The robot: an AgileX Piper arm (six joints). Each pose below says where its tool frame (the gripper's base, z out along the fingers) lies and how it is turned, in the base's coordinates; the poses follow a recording.
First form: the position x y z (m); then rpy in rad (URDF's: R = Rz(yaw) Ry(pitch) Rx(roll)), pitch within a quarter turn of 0, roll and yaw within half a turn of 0.
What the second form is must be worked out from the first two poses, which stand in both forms.
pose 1, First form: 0.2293, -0.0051, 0.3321, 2.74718, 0.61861, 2.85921
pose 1, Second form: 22.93, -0.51, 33.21, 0.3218, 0.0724, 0.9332, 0.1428
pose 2, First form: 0.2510, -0.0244, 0.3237, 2.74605, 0.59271, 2.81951
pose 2, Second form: 25.10, -2.44, 32.37, 0.3128, 0.0937, 0.9348, 0.1396
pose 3, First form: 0.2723, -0.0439, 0.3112, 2.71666, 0.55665, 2.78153
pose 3, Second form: 27.23, -4.39, 31.12, 0.3005, 0.1113, 0.9351, 0.1514
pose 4, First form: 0.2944, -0.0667, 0.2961, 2.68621, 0.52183, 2.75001
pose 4, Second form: 29.44, -6.67, 29.61, 0.2889, 0.1260, 0.9346, 0.1650
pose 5, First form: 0.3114, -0.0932, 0.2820, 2.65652, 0.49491, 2.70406
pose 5, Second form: 31.14, -9.32, 28.20, 0.2826, 0.1468, 0.9315, 0.1757
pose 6, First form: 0.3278, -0.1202, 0.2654, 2.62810, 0.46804, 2.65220
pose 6, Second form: 32.78, -12.02, 26.54, 0.2774, 0.1708, 0.9271, 0.1853
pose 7, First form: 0.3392, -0.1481, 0.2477, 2.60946, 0.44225, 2.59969
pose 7, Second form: 33.92, -14.81, 24.77, 0.2726, 0.1964, 0.9224, 0.1905
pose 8, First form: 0.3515, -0.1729, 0.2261, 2.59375, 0.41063, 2.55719
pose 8, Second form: 35.15, -17.29, 22.61, 0.2642, 0.2187, 0.9184, 0.1971
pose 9, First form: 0.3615, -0.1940, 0.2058, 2.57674, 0.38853, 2.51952
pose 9, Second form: 36.15, -19.40, 20.58, 0.2602, 0.2372, 0.9136, 0.2036
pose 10, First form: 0.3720, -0.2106, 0.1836, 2.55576, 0.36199, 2.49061
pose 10, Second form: 37.20, -21.06, 18.36, 0.2541, 0.2519, 0.9089, 0.2140
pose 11, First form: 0.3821, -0.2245, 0.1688, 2.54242, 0.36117, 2.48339
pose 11, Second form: 38.21, -22.45, 16.88, 0.2562, 0.2536, 0.9066, 0.2193
